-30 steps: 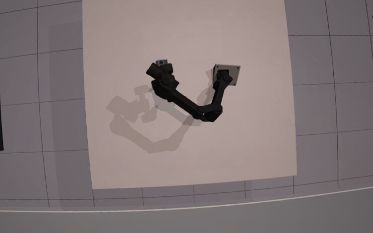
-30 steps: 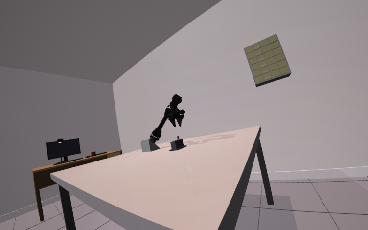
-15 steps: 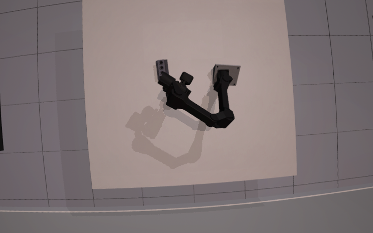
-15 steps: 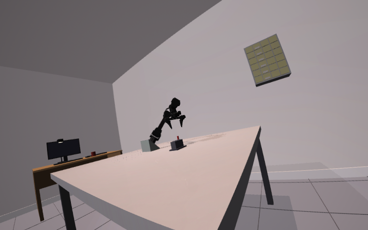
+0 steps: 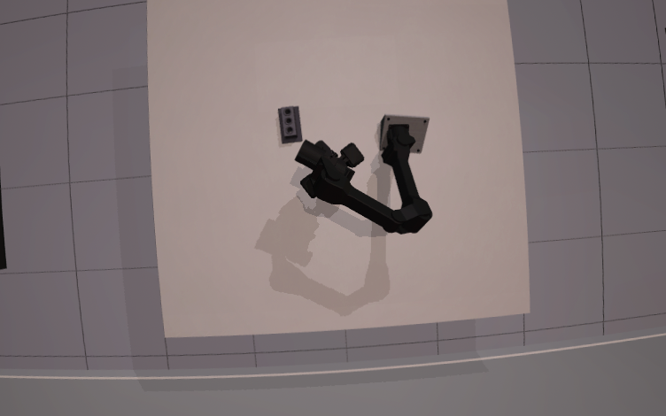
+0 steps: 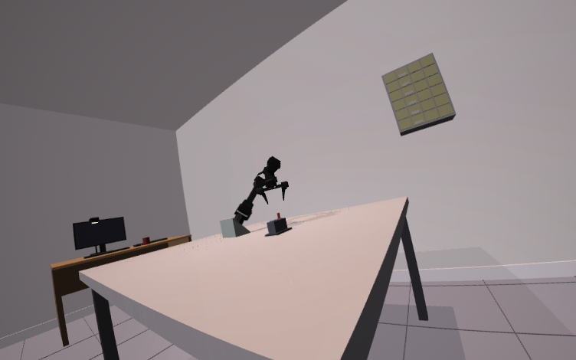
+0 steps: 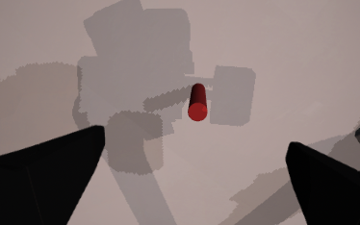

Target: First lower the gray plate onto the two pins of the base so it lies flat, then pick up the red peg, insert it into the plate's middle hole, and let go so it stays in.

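My gripper tip is 10 cm above the red peg. Round my gripper tip: gray plate 13 cm ahead, 17 cm to the right, 9 cm below; dark flat base 13 cm ahead, 17 cm to the right, 13 cm below.
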